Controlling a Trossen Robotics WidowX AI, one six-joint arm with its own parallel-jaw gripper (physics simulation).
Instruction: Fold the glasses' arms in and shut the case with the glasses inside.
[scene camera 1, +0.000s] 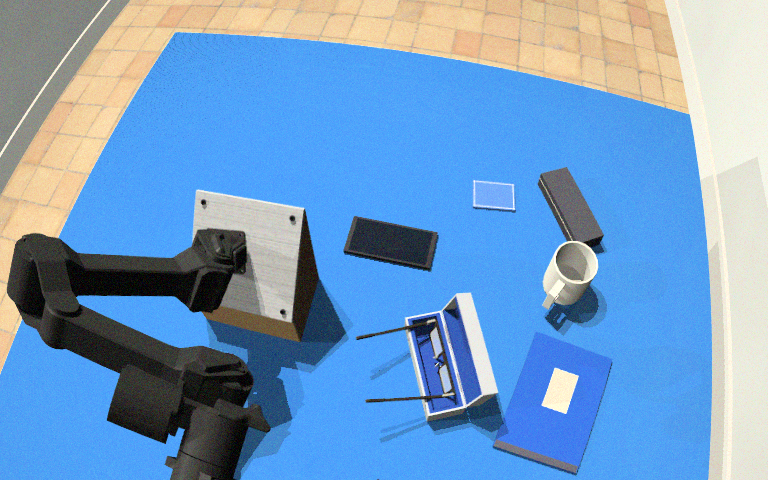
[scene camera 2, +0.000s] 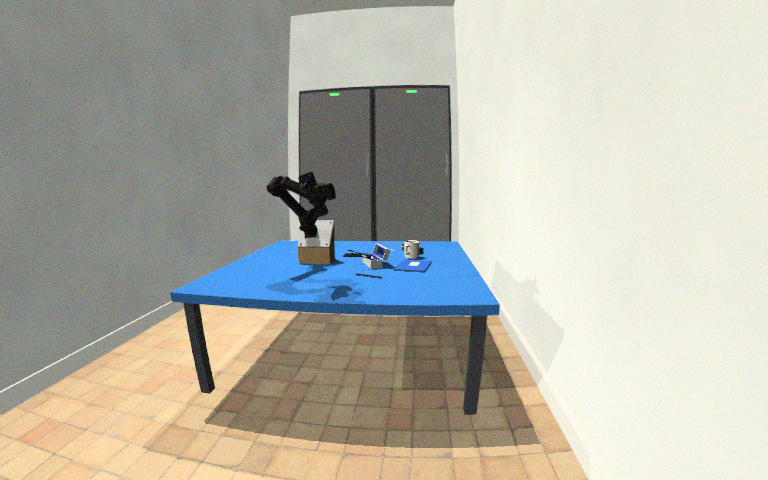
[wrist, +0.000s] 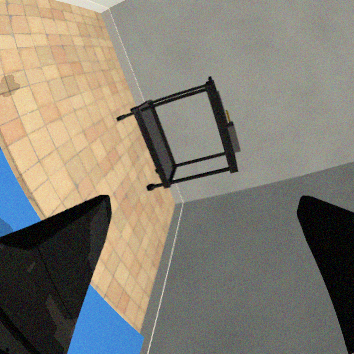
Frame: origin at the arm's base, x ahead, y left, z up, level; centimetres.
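Where they show: gripper, fingertip midpoint: (scene camera 2: 305, 199) (wrist: 209, 205); arm's base, link origin: (scene camera 1: 225, 250) (scene camera 2: 310, 232).
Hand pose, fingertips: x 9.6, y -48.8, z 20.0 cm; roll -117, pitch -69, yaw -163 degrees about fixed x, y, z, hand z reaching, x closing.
Each offset is from my fingertips to the top centre of the thing. "pt": to the spot under its first point.
The case @(pt dy +32.6, dx +26.1, dz -33.5 cm) (scene camera 1: 447, 414) (scene camera 2: 372, 262) stands on the blue table, right of the robot's base block in scene camera 1, with its white, blue-lined lid @(dy +42.1, dx +27.9, dz -26.0 cm) (scene camera 1: 474, 345) (scene camera 2: 382, 251) swung open on the right side. The glasses @(pt dy +38.1, dx +25.3, dz -33.1 cm) (scene camera 1: 446, 380) lie in the case's blue-lined tray. Both of their thin black arms, the upper arm (scene camera 1: 376, 333) and the lower arm (scene camera 1: 390, 400), are unfolded and stick out leftward over the rim. My gripper (wrist: 209, 205) is open and empty, with its fingers wide apart in the wrist view. It is raised away from the case; its fingertips are hidden in scene camera 1.
A notebook @(dy +36.5, dx +43.9, dz -34.7 cm) (scene camera 1: 529, 418) (scene camera 2: 407, 266) and a mug @(pt dy +59.5, dx +46.0, dz -34.7 cm) (scene camera 1: 572, 277) (scene camera 2: 412, 249) are right of the case. A black phone @(dy +62.4, dx +13.4, dz -34.7 cm) (scene camera 1: 390, 242), a small blue card @(dy +75.0, dx +30.9, dz -35.0 cm) (scene camera 1: 493, 195) and a dark box @(dy +73.3, dx +45.6, dz -32.0 cm) (scene camera 1: 570, 206) lie beyond. A thin pen-like thing @(dy +17.6, dx +23.1, dz -34.6 cm) (scene camera 2: 368, 276) lies nearer scene camera 2.
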